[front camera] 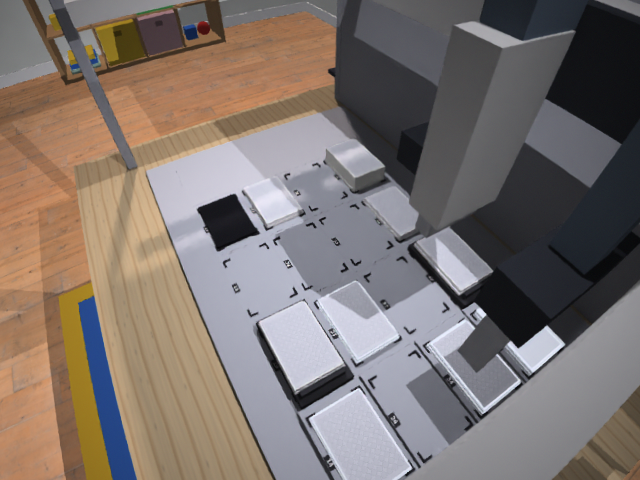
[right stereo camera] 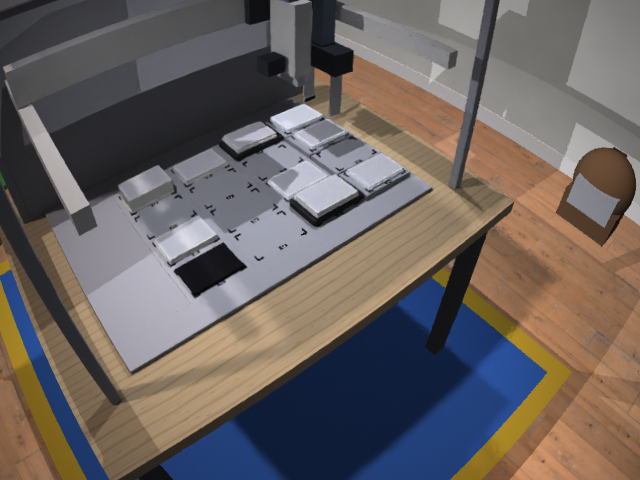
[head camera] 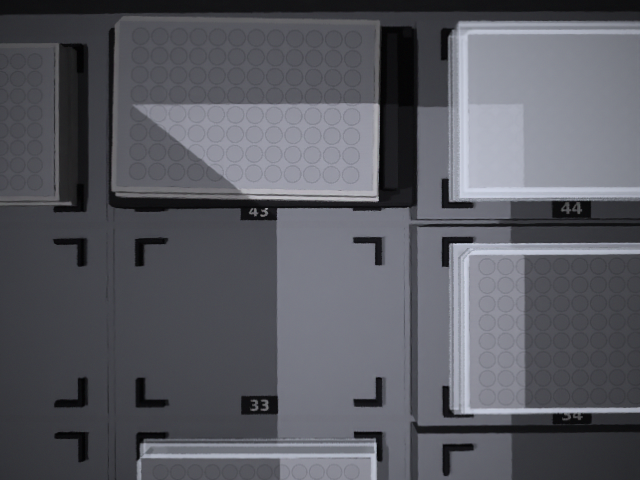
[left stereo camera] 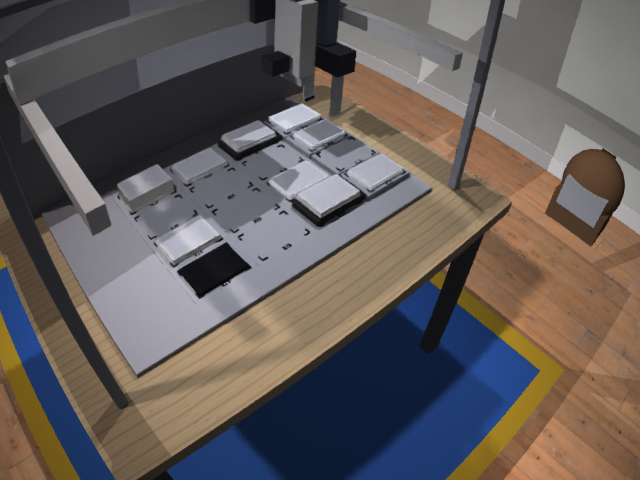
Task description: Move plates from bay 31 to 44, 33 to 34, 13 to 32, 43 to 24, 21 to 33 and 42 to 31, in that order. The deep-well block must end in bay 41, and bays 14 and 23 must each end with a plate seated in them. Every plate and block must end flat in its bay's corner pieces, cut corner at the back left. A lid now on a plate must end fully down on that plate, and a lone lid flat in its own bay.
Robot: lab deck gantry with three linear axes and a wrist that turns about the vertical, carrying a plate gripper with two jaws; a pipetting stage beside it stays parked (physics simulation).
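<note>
My gripper is open and empty, raised high over the back right; in the front view its body hides one jaw. A plain-topped plate sits in bay 44. A plate with wells lies flat in bay 34. Bays 33, 31, 32 and 24 are empty. Plates stand in bay 13 and bay 43, both on black bases, and in bays 21 and 42. The deep-well block stands in bay 41.
A plate sits in bay 23 and another in bay 14. A flat black piece lies in bay 11. The parked pipetting stage hangs beside the gripper. Posts rise at the table's corners.
</note>
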